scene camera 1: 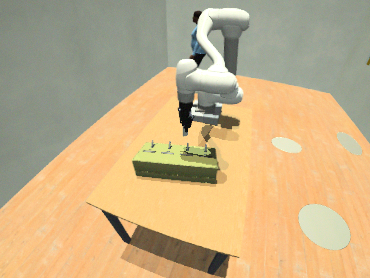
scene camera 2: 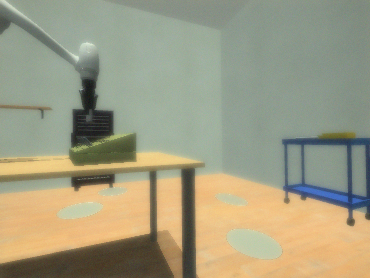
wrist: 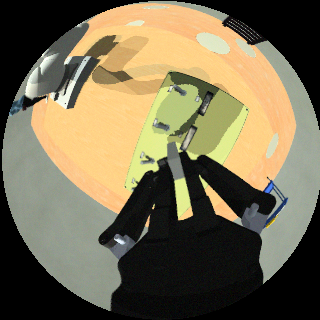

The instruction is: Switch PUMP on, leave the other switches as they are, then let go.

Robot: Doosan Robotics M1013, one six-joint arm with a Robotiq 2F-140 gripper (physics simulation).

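Where they show: gripper, fingertip midpoint: point(scene camera 1: 185, 135) point(scene camera 2: 89, 121) point(wrist: 172, 149); arm's base, origin of the base link: point(scene camera 1: 206, 107) point(wrist: 63, 77).
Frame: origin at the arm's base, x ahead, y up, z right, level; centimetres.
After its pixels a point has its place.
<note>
The green sloped switch box point(scene camera 1: 175, 171) @(x 81.9, y 1.5, z 4.1 cm) point(scene camera 2: 116, 152) @(x 76.4, y -2.1, z 31.2 cm) point(wrist: 232, 127) @(x 76.9, y 6.6, z -10.0 cm) sits on the table. In scene camera 1, four small grey levers stand in a row: the leftmost lever point(scene camera 1: 152, 144) @(x 65.1, y 3.1, z 25.7 cm), the second lever point(scene camera 1: 170, 145) @(x 62.9, y 3.2, z 13.5 cm) point(wrist: 146, 159) @(x 62.2, y 3.8, z 13.6 cm), the third lever point(scene camera 1: 188, 147) @(x 61.5, y 3.1, z 2.2 cm) point(wrist: 161, 125) @(x 60.4, y 4.1, z 2.0 cm) and the rightmost lever point(scene camera 1: 205, 148) @(x 59.5, y 3.3, z -9.5 cm) point(wrist: 178, 90) @(x 58.9, y 3.7, z -9.0 cm). The third and rightmost levers appear to lean toward the arm-base side. Labels are too blurred to read, so PUMP cannot be identified. My gripper point(scene camera 1: 185, 132) @(x 64.1, y 14.9, z 3.2 cm) point(scene camera 2: 89, 119) @(x 64.1, y 14.9, z 3.2 cm) point(wrist: 172, 149) @(x 64.1, y 14.9, z 3.2 cm) is shut and empty, above the box and apart from the levers.
The wooden table point(scene camera 1: 200, 212) @(x 99.3, y -7.1, z -15.1 cm) point(scene camera 2: 165, 161) @(x 98.6, y -7.1, z 37.2 cm) carries the box and the arm's base. A blue cart point(scene camera 2: 320, 142) with a yellow item point(scene camera 2: 337, 135) stands off to the right. A dark slatted rack point(scene camera 2: 75, 122) is behind the table. A person point(scene camera 1: 196, 42) stands behind the arm.
</note>
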